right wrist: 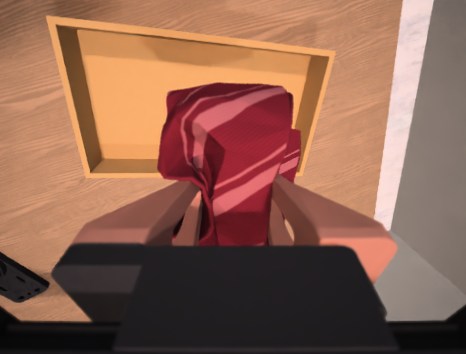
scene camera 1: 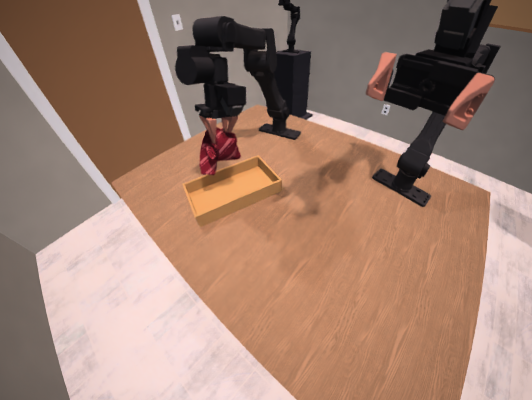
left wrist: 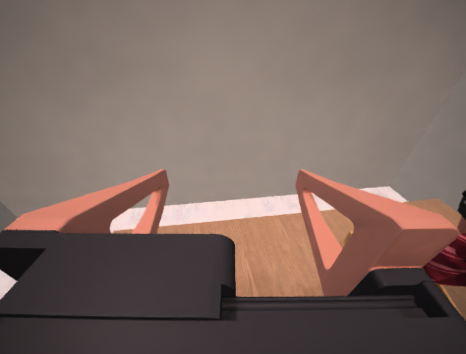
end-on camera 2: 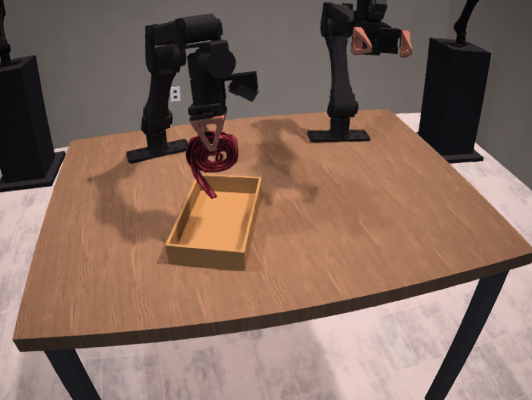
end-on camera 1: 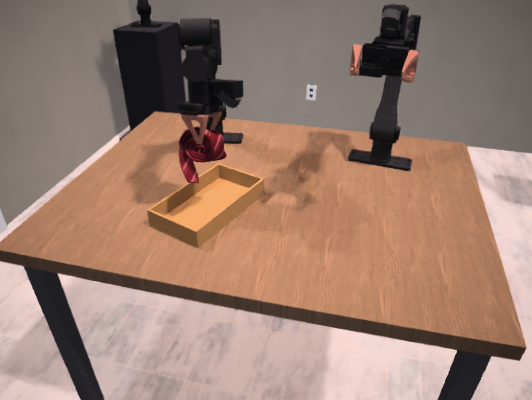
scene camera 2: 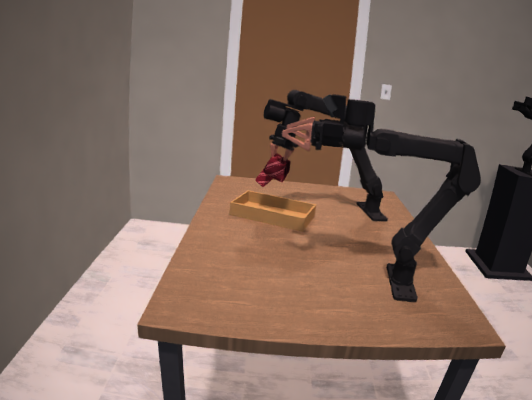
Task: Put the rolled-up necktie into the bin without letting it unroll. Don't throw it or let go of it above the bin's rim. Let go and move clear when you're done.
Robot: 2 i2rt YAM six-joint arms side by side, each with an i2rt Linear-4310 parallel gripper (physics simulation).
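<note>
The red striped necktie [scene camera 1: 227, 146] [scene camera 2: 274, 171] [end-on camera 1: 217, 146] [end-on camera 2: 230, 152] [right wrist: 240, 130] is rolled in a coil, with a short loose end hanging down. My right gripper [right wrist: 233, 176] is shut on the necktie and holds it in the air, above the level of the bin's rim. The bin [scene camera 1: 240, 205] [scene camera 2: 265, 215] [end-on camera 1: 227, 212] [end-on camera 2: 207, 256] [right wrist: 195, 37] is a shallow yellow-orange box on the table. In the right wrist view the necktie overlaps the bin's near side. My left gripper [left wrist: 232, 176] [end-on camera 2: 382, 42] is open and empty, raised high above the table.
The wooden table [scene camera 1: 320, 300] [scene camera 2: 280, 290] [end-on camera 1: 350, 250] [end-on camera 2: 350, 240] carries both arm bases. The left arm's base [scene camera 1: 400, 187] [end-on camera 1: 380, 160] stands at the right. Dark pedestals [end-on camera 1: 150, 65] [end-on camera 2: 452, 100] stand on the floor behind the table.
</note>
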